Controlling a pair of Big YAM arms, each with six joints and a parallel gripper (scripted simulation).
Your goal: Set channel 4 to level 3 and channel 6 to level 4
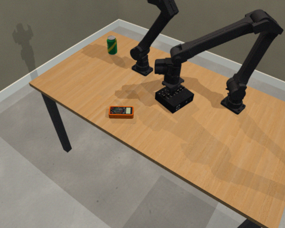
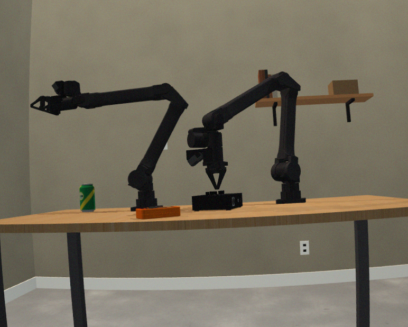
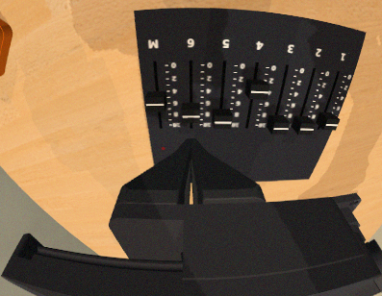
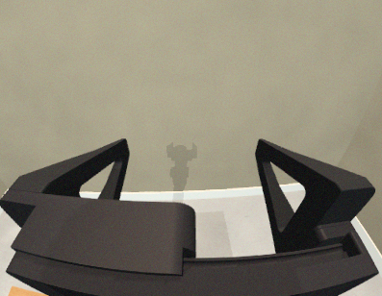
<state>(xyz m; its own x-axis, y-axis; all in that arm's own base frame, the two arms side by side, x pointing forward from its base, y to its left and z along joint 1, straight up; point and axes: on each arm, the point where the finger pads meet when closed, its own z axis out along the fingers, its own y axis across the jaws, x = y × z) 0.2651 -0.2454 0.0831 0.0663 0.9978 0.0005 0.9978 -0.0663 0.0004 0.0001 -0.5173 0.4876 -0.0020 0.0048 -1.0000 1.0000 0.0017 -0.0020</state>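
Now: the channel 6 fader cap 1 cm behind my left hand, 2 cm to the right of it and 2 cm below it. Round my left hand: M fader cap: 1 cm ahead, 3 cm to the right, 2 cm below; channel 4 fader cap: 5 cm behind, 2 cm to the right, 2 cm below; channel 5 fader cap: 3 cm behind, 1 cm to the right, 2 cm below.
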